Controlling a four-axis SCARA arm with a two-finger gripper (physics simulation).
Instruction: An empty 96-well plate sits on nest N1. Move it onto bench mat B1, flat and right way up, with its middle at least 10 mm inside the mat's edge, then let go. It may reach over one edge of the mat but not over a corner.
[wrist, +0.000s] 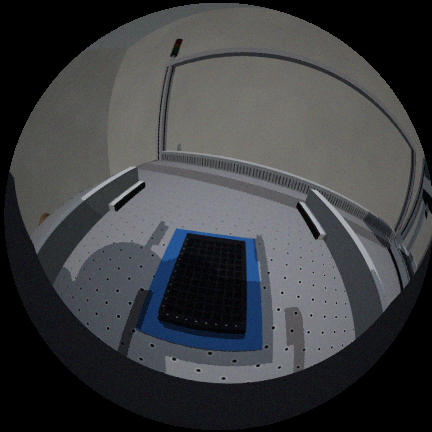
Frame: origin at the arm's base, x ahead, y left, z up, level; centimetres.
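Seen in the pictures: gripper, between the fingertips: (220, 181).
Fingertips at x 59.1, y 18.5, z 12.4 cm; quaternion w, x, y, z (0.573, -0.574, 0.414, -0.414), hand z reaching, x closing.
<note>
Offsets run from my fingertips to a thing's middle. "pt": to the spot under its first point. Level surfaces: height alone.
The black 96-well plate {dx -2.2, dy -0.7, dz -10.1 cm} (207, 282) lies flat and right way up on the blue bench mat {dz -10.9 cm} (200, 342), turned slightly relative to it. Blue mat shows along its left, right and near sides, and a thin strip shows at its far side. The plate's whole outline appears to lie within the mat. My gripper (220, 181) is open and empty, with one finger on each side of the view. It is above the plate and apart from it. Nest N1 does not show in this view.
A grey perforated bench deck {dz -11.1 cm} (312, 285) surrounds the mat. A ribbed rail {pt dx +41.3, dy +10.9, dz -8.8 cm} (235, 166) runs along the far edge, with a large frame (250, 53) standing behind it. A small signal light {pt dx +42.2, dy +50.3, dz +62.2 cm} (176, 47) shows at the top left. Shadows fall across the deck and mat.
</note>
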